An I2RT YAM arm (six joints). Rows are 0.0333 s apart.
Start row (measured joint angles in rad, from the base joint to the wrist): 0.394 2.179 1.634 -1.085 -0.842 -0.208
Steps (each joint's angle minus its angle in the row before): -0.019 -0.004 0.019 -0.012 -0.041 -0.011; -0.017 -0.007 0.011 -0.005 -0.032 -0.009; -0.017 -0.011 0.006 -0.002 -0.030 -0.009; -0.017 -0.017 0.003 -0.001 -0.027 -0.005; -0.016 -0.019 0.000 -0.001 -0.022 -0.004; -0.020 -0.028 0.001 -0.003 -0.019 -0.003; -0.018 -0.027 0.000 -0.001 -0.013 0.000; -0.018 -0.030 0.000 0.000 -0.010 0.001; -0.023 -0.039 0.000 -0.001 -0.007 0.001
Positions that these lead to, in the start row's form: 0.375 2.175 1.653 -1.097 -0.883 -0.219; 0.358 2.168 1.664 -1.102 -0.915 -0.228; 0.341 2.157 1.670 -1.104 -0.945 -0.237; 0.324 2.140 1.673 -1.105 -0.972 -0.242; 0.308 2.121 1.673 -1.106 -0.994 -0.246; 0.288 2.093 1.674 -1.109 -1.013 -0.249; 0.270 2.066 1.674 -1.110 -1.026 -0.249; 0.252 2.036 1.674 -1.110 -1.036 -0.248; 0.229 1.997 1.674 -1.111 -1.043 -0.247
